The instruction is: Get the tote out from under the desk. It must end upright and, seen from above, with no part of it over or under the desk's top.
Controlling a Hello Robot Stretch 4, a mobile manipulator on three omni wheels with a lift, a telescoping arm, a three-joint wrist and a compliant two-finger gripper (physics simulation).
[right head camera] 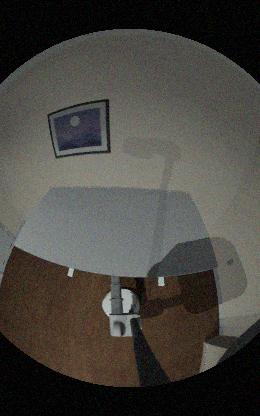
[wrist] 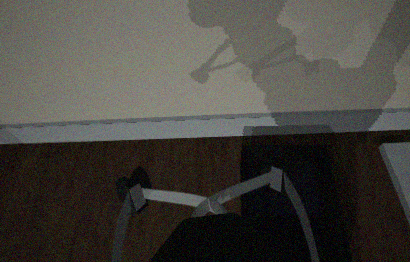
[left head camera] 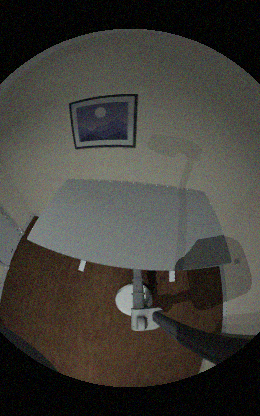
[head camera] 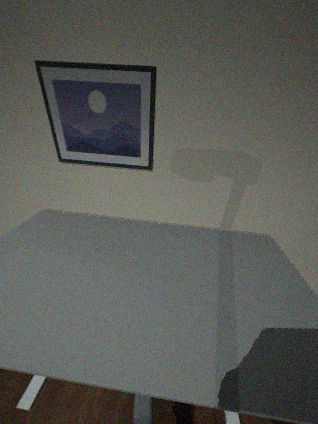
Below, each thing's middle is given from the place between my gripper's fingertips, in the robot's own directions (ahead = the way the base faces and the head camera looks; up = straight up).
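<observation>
My hand is well short of the framed picture (head camera: 100, 114) right now, and it is also a long way to the right of the picture and far below it.
</observation>
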